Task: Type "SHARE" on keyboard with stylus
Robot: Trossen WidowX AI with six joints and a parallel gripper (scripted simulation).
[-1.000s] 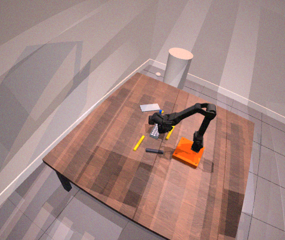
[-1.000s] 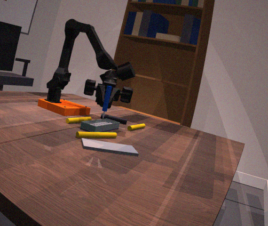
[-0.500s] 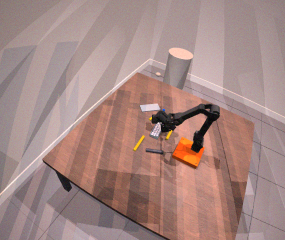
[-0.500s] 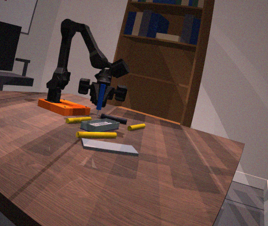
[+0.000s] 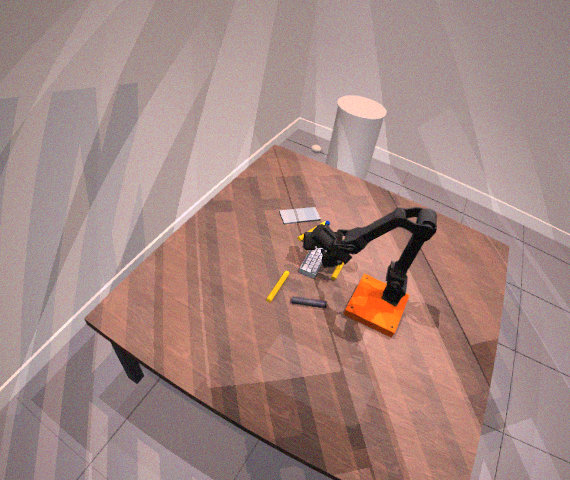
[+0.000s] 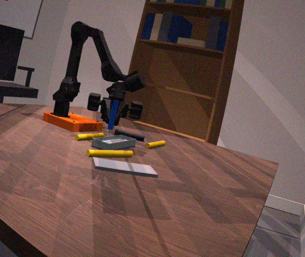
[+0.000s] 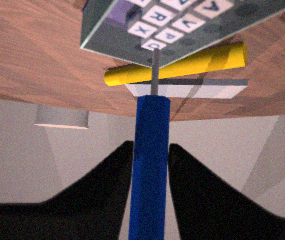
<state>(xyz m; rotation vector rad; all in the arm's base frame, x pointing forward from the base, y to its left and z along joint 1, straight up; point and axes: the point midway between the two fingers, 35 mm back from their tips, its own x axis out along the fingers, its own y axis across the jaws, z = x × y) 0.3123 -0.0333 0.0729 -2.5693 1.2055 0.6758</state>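
Right now my gripper tip is 80 mm short of the yellow cylinder, 70 mm to the left of it and 80 mm above it. Also, from my gripper tip: flat grey slab: 170 mm ahead, 120 mm to the right, 90 mm below; then blue stylus: 10 mm below; then thin grey tip: 50 mm below.
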